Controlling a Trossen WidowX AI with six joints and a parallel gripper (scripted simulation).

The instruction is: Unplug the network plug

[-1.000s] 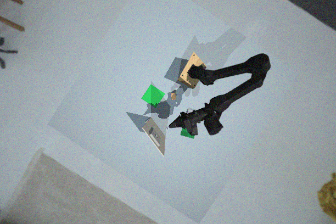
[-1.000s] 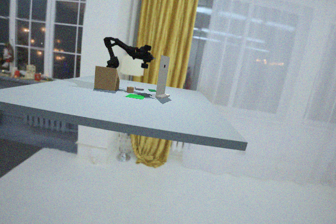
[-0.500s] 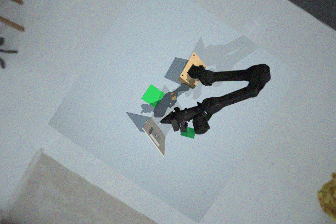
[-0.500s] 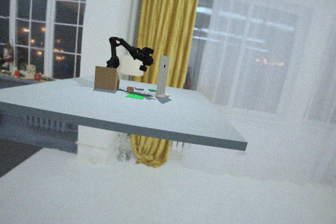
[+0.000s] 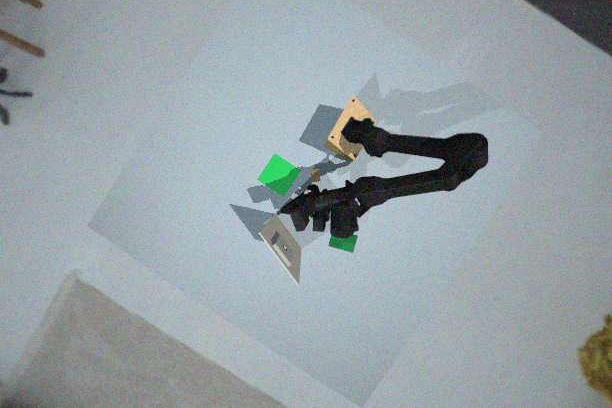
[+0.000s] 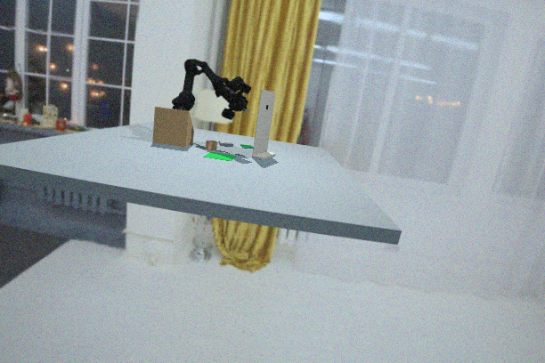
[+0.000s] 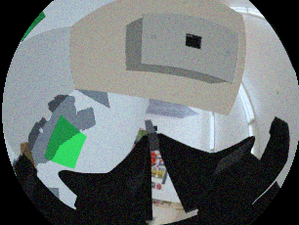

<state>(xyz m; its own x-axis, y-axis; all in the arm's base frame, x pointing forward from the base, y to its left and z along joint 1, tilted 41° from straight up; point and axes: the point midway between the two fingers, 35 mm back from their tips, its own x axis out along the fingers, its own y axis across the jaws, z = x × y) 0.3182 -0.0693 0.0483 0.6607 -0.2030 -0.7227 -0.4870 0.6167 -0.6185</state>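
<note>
Right now my gripper tip is 21 cm above the green marked square, 9 cm to the left of it and 7 cm past it. Also, from my gripper tip: grey upright panel: 10 cm ahead, 7 cm below, 6 cm to the left; plug: 1 cm ahead; tan cube: 19 cm below, 15 cm behind, 3 cm to the left.
</note>
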